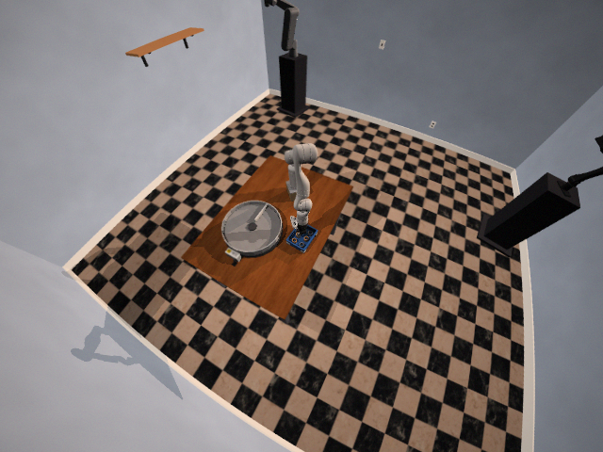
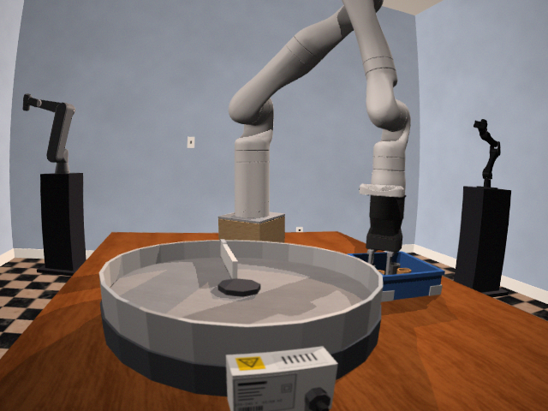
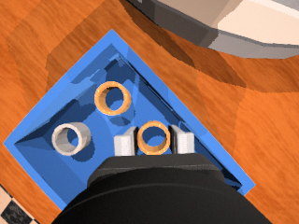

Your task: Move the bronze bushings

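My gripper is now 3 cm to the right of the blue crate. The rest, counted from my hand: grey disc 17 cm ahead, 28 cm to the right, 2 cm above.
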